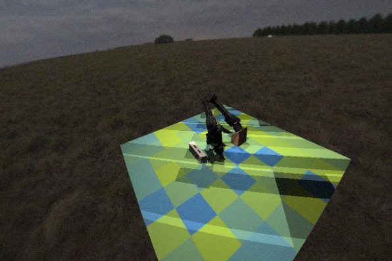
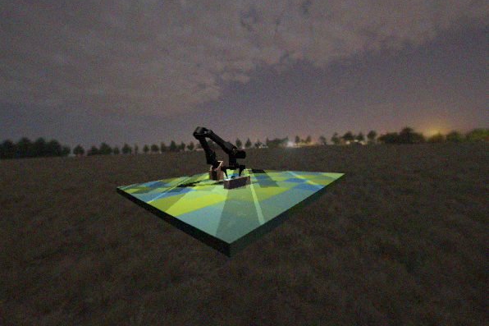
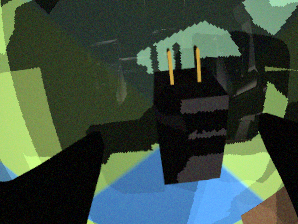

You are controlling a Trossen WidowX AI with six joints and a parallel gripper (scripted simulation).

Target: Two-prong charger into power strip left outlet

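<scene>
The black two-prong charger is 10 mm ahead of my gripper tip and 10 mm to the right of it.
</scene>
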